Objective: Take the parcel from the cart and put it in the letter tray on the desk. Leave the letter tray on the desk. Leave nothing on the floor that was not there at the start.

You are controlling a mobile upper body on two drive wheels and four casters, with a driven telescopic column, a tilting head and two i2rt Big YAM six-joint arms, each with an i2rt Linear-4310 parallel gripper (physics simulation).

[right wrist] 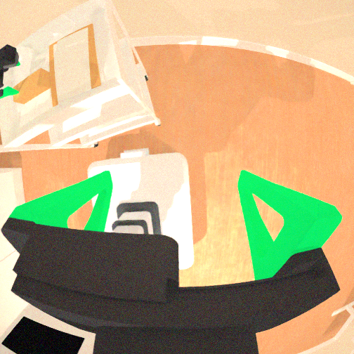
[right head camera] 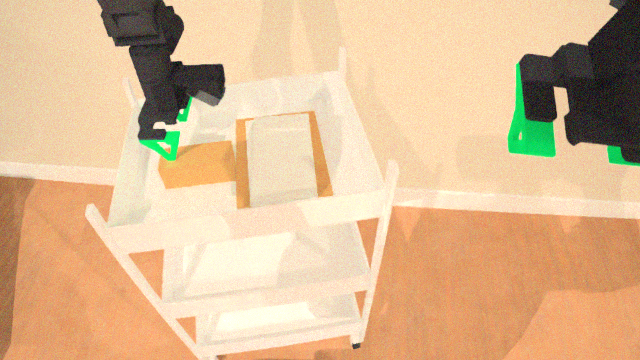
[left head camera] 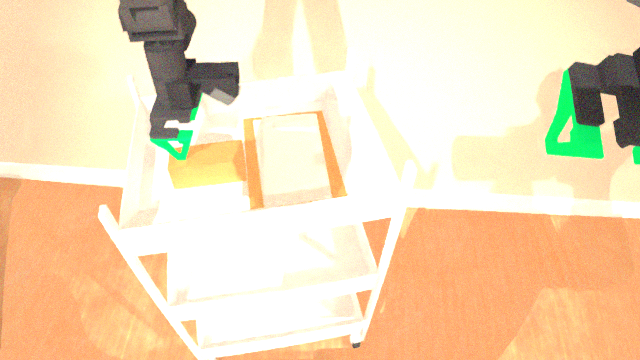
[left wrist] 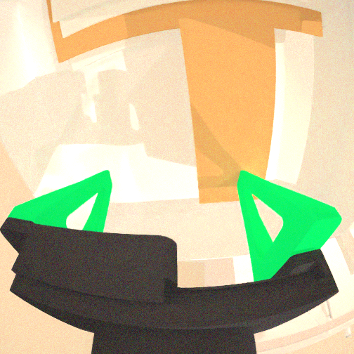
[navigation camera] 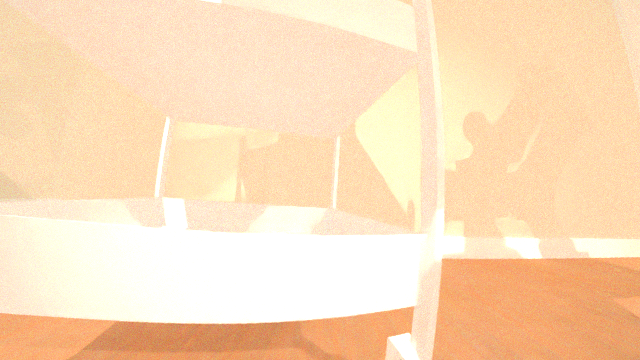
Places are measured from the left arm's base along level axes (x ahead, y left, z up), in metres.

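Pixels of known places: left gripper, fingertip midpoint: (right head camera: pixel 177 139) (left head camera: pixel 186 138); right gripper, fingertip midpoint: (right head camera: pixel 561 150) (left head camera: pixel 592 151).
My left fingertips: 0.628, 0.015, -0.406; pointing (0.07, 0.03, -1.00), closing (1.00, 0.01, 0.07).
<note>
For each thing: its middle in the pictures, then the offset to it from my left fingertips, as dx, dy, dz.
- plain tan box at the middle of its body: (left head camera: pixel 207 164) (right head camera: pixel 198 164) -0.036, -0.041, -0.029
- larger orange box with a pale top, body centre: (left head camera: pixel 293 153) (right head camera: pixel 282 153) +0.001, -0.190, -0.040
The parcel, a plain tan box (left head camera: pixel 207 165) (right head camera: pixel 197 165) (left wrist: pixel 230 100) (right wrist: pixel 32 86), lies in the top tray of the white cart (left head camera: pixel 260 225) (right head camera: pixel 250 225) (navigation camera: pixel 200 275), at the left. My left gripper (left head camera: pixel 190 127) (right head camera: pixel 178 140) (left wrist: pixel 174 177) is open and empty at the parcel's far left corner. In the left wrist view its right fingertip overlaps the parcel's near end; whether they touch is unclear. My right gripper (left head camera: pixel 607 150) (right head camera: pixel 580 152) (right wrist: pixel 174 177) is open and empty, far to the right of the cart. The letter tray and a recognisable desk do not show.
A larger orange box with a pale top (left head camera: pixel 295 160) (right head camera: pixel 282 160) (right wrist: pixel 75 65) lies right beside the parcel. The cart's raised rims and corner posts surround both. A wall (right head camera: pixel 440 100) stands behind. A white slab with grey bars (right wrist: pixel 175 200) shows below the right gripper.
</note>
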